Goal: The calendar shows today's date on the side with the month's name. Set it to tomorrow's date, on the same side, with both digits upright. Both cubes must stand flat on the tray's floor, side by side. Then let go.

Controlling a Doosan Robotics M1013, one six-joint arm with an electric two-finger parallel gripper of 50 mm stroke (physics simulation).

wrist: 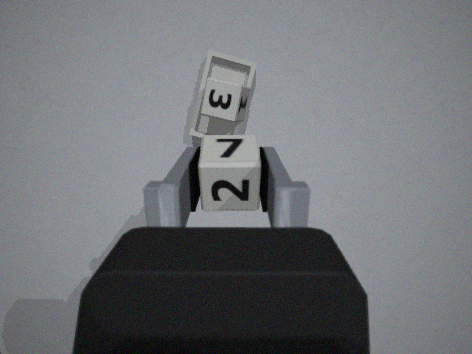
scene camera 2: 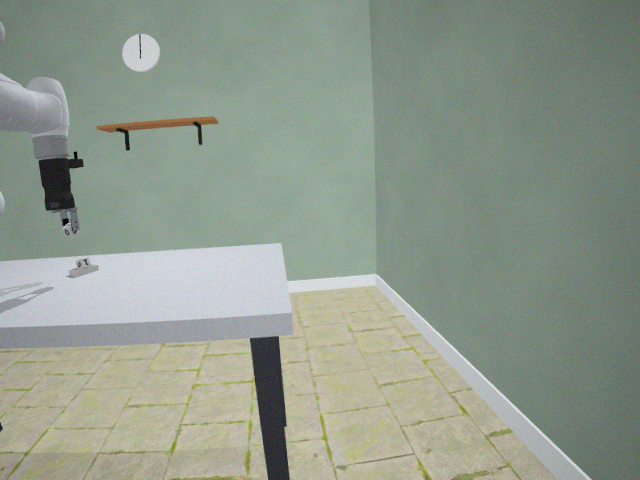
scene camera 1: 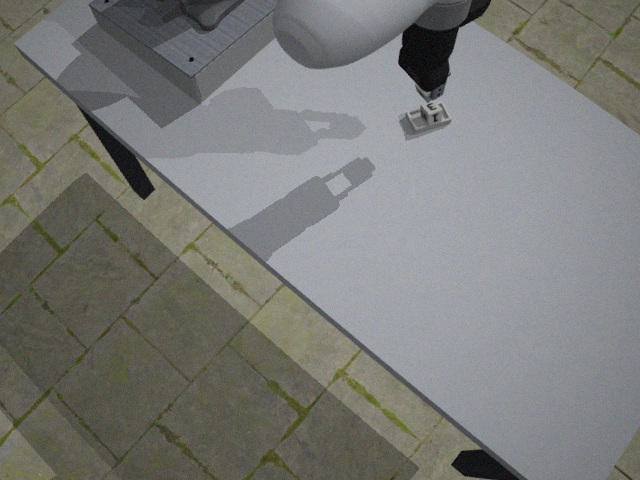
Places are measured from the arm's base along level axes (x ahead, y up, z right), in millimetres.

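Pixels of known places: gripper, fingertip midpoint: [wrist: 230, 166] [scene camera 2: 71, 230] [scene camera 1: 429, 88].
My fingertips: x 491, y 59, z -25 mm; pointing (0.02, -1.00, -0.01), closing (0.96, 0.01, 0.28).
Ahead of a thing's pixels: the offset from my fingertips to its top centre. Level surfaces: height alone.
My gripper [scene camera 1: 431, 94] [scene camera 2: 71, 228] [wrist: 230, 166] is shut on a white cube {dx -1, dy +21, dz +2 mm} [wrist: 230, 192]. In the wrist view this cube shows a 7 on its far face and a 2, lying on its side, on the face toward the camera. The gripper holds it in the air, well above the table. The tray [scene camera 1: 419, 130] [scene camera 2: 82, 271] [wrist: 253, 76] rests on the table, below and beyond the held cube in the wrist view. The other cube {dx +4, dy -87, dz -30 mm} [scene camera 1: 431, 110] [scene camera 2: 82, 262] [wrist: 220, 99] stands in the tray, with 3 on top and 1 on a side. The month's name is not readable.
The white table {dy -133 mm} [scene camera 1: 465, 258] [scene camera 2: 180, 289] bears the tray and the robot's grey base block [scene camera 1: 191, 72]. Arm shadows fall on the table beside the tray. A wooden shelf [scene camera 2: 157, 124] and a round clock [scene camera 2: 149, 51] are on the wall.
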